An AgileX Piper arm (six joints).
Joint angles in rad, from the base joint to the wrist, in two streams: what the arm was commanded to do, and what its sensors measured. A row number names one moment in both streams.
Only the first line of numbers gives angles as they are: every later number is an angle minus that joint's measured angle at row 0.
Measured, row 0:
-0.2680, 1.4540, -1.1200, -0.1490, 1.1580, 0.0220
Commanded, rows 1 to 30:
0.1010, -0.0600, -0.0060, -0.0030, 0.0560, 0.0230
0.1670, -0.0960, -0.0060, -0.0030, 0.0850, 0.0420
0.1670, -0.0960, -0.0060, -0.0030, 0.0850, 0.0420
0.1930, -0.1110, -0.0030, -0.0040, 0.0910, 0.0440
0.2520, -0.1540, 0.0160, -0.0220, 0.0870, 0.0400
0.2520, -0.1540, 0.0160, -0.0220, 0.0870, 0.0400
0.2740, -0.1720, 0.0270, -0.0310, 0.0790, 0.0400
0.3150, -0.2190, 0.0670, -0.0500, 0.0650, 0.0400
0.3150, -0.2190, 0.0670, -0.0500, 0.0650, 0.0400
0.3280, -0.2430, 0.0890, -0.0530, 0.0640, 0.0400
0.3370, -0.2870, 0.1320, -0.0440, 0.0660, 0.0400
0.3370, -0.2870, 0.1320, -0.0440, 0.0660, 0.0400
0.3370, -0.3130, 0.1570, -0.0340, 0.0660, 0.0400
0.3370, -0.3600, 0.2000, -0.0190, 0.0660, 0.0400
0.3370, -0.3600, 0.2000, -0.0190, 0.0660, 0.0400
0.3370, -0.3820, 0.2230, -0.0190, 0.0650, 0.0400
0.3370, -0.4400, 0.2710, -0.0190, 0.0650, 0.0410
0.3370, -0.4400, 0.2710, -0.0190, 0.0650, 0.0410
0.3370, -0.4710, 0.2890, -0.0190, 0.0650, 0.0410
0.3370, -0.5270, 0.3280, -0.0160, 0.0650, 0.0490
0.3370, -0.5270, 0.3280, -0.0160, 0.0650, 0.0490
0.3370, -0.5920, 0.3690, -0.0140, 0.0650, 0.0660
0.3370, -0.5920, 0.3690, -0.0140, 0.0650, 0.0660
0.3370, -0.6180, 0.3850, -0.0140, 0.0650, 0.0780
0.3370, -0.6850, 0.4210, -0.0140, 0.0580, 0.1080
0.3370, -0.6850, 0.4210, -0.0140, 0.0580, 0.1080
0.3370, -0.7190, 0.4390, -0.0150, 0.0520, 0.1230
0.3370, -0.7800, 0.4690, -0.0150, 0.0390, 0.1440
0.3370, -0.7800, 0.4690, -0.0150, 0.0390, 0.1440
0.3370, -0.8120, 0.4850, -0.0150, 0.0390, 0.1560
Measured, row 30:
0.3310, -0.7380, 0.4440, -0.0110, 0.0560, 0.1210
